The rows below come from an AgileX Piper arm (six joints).
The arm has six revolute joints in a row. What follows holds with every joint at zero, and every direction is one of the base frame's.
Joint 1 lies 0.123 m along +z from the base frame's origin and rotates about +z.
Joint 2 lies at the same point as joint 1 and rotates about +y.
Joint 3 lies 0.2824 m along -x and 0.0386 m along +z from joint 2 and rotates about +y.
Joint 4 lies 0.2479 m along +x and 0.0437 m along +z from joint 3 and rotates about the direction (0.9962, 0, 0.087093).
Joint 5 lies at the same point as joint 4 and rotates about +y.
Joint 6 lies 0.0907 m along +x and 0.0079 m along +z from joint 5 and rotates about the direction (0.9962, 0, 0.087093).
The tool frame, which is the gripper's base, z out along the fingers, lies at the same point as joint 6; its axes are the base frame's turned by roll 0, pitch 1.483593 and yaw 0 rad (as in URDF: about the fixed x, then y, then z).
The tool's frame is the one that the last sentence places.
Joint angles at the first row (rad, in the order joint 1, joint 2, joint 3, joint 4, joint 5, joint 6):
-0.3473, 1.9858, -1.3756, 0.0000, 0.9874, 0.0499
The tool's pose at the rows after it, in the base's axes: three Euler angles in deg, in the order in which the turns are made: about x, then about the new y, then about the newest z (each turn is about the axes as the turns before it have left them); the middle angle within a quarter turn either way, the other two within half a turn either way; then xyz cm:
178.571, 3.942, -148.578, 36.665, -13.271, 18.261
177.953, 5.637, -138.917, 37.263, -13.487, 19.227
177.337, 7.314, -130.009, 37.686, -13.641, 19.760
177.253, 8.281, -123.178, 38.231, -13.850, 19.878
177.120, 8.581, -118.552, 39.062, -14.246, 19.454
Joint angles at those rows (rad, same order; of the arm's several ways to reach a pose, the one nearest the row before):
-0.3473, 1.9858, -1.4352, 0.0000, 1.0342, 0.2003
-0.3473, 1.9858, -1.4751, 0.0000, 1.0426, 0.3680
-0.3473, 1.9858, -1.4960, 0.0000, 1.0324, 0.5222
-0.3486, 1.9998, -1.5228, 0.0054, 1.0289, 0.6372
-0.3507, 2.0346, -1.5624, 0.0054, 1.0279, 0.7156

